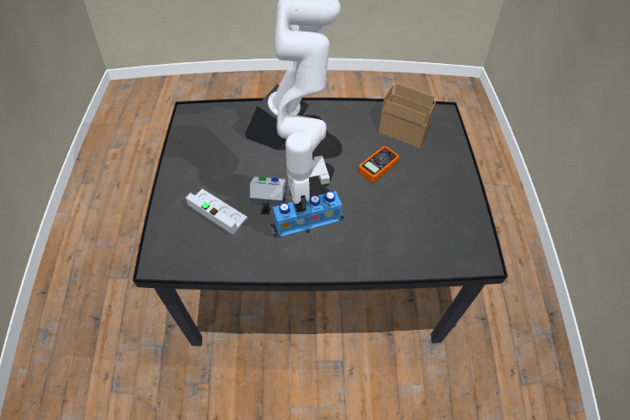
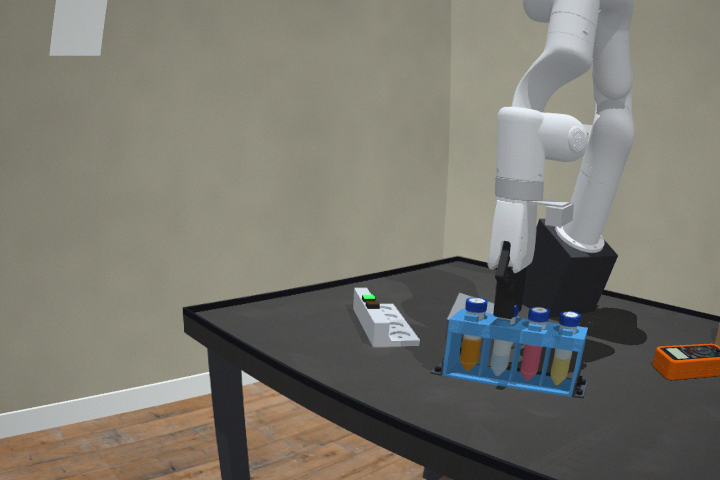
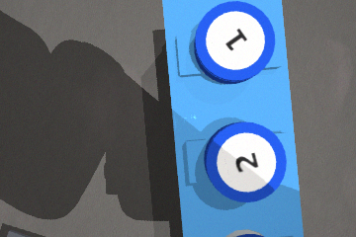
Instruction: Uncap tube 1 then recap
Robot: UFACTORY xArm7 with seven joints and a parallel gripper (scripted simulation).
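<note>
The grey key housing is 140 mm behind my hand, 90 mm to the right of it and 70 mm below it. Also, from my hand: cap 1: 100 mm to the left, 20 mm behind, 10 mm below.
</note>
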